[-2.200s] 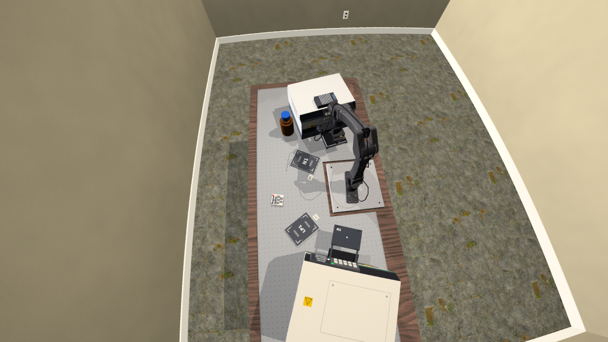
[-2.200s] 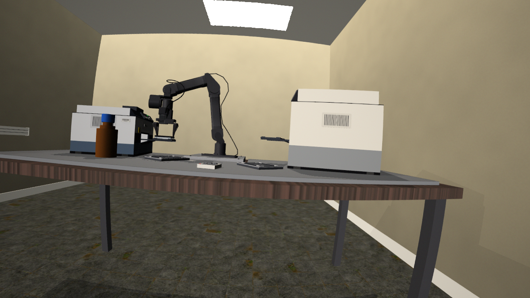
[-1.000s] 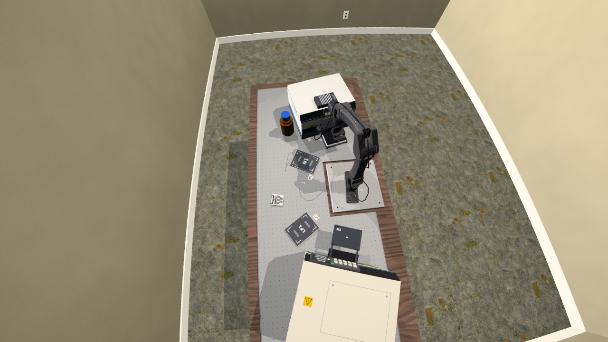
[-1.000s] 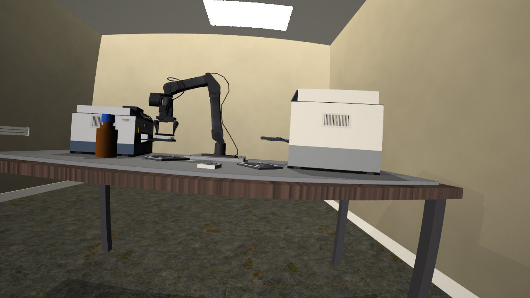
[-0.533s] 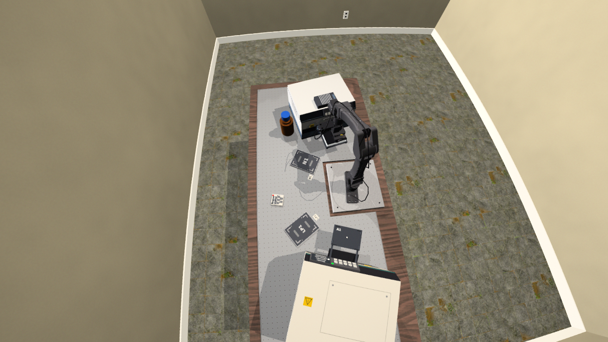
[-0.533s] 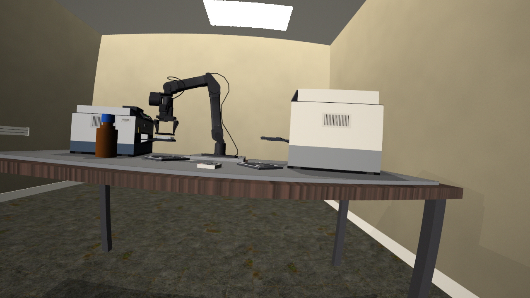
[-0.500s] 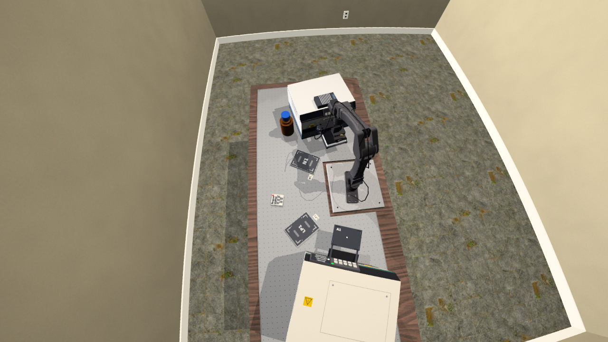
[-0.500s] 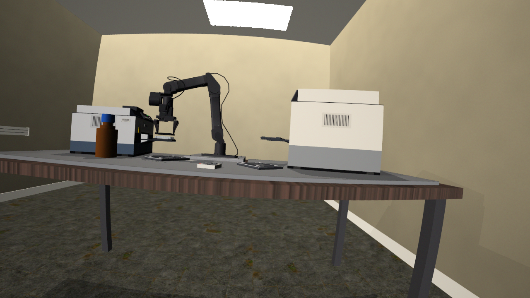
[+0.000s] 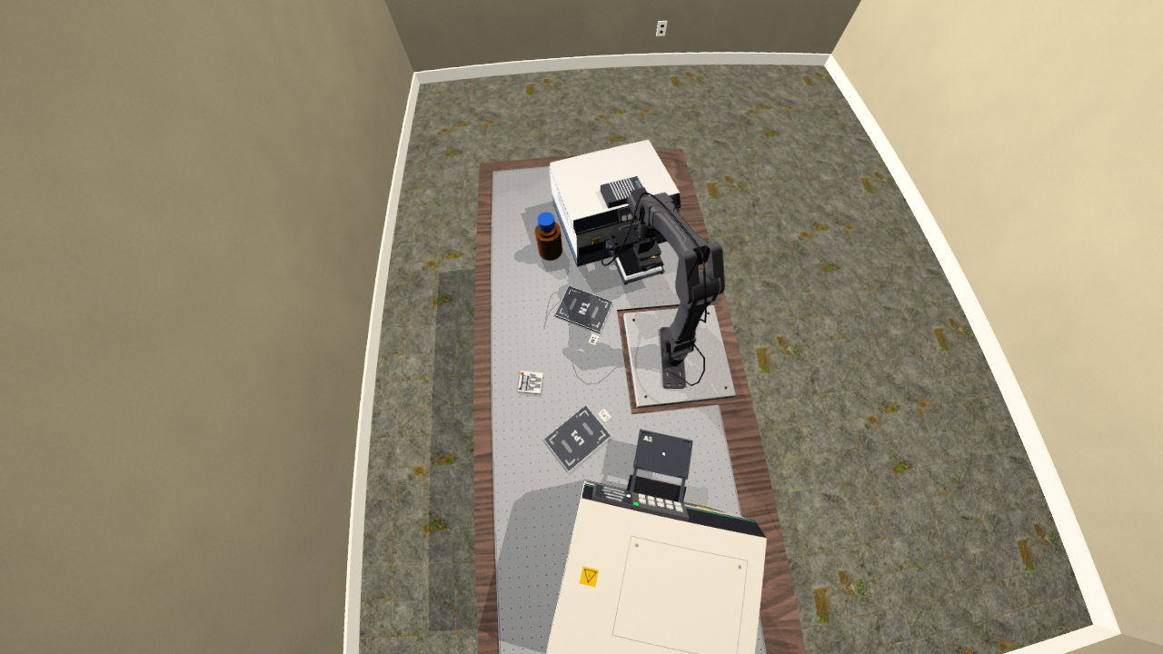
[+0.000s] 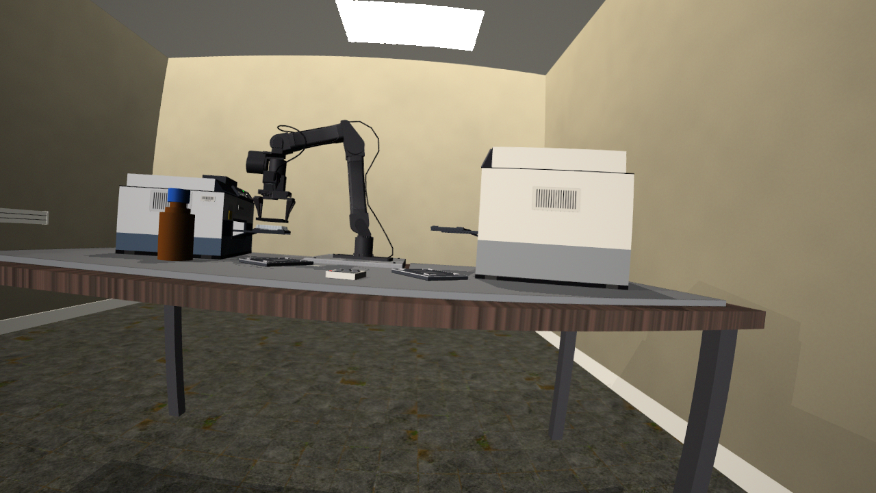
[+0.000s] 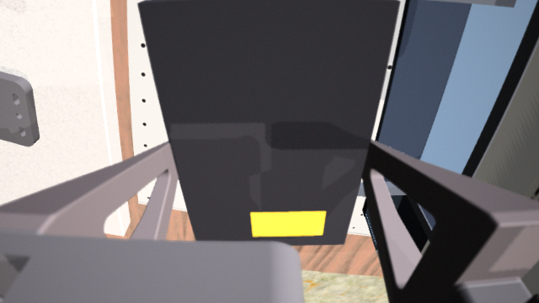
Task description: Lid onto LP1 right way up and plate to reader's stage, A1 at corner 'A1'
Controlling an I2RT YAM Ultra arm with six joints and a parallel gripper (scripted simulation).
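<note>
The clear well plate is 3 cm below my hand. The rest, counted from my hand: LP1 tag (47 cm to the left, 13 cm below, 11 cm ahead); then lid (right at my hand); then capped brown bottle (30 cm ahead, 11 cm to the right, 2 cm below).
</note>
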